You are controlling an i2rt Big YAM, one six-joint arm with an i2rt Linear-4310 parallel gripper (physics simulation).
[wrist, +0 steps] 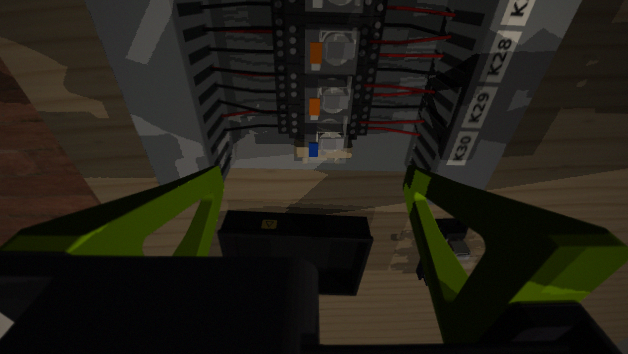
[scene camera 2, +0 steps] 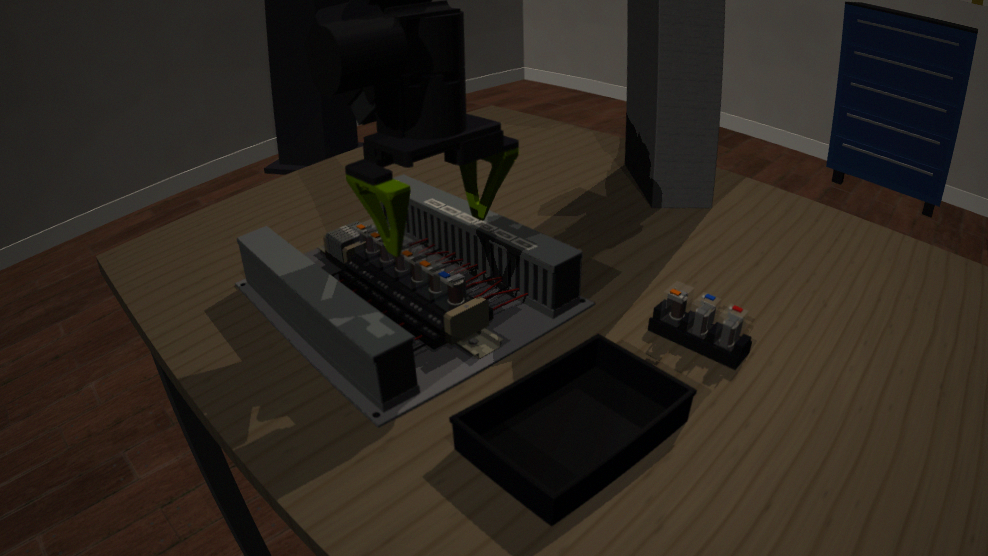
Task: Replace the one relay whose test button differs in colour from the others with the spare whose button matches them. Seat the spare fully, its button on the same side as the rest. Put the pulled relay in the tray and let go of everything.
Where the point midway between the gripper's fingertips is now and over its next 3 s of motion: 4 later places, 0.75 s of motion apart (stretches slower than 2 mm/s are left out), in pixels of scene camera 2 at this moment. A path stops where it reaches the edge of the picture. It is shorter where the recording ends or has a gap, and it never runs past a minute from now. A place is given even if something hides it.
The gripper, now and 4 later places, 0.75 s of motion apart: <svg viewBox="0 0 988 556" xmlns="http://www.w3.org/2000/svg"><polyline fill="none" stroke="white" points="437,235 442,245 442,252 441,265 442,273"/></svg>
